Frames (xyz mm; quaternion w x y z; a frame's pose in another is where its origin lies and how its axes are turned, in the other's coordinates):
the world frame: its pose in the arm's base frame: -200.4 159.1 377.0 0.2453 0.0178 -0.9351 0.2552
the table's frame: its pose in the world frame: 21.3 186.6 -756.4 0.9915 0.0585 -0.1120 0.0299
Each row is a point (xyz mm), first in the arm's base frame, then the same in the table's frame.
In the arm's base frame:
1: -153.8 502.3 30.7
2: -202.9 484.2 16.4
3: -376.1 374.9 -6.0
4: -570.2 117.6 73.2
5: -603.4 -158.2 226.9
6: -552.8 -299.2 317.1
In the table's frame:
1: 11.6 368.7 811.2
2: 54.8 369.5 844.0
3: 213.7 319.6 965.2
4: 416.7 95.0 1101.3
5: 483.8 -210.6 1155.1
6: 456.1 -383.2 1158.5

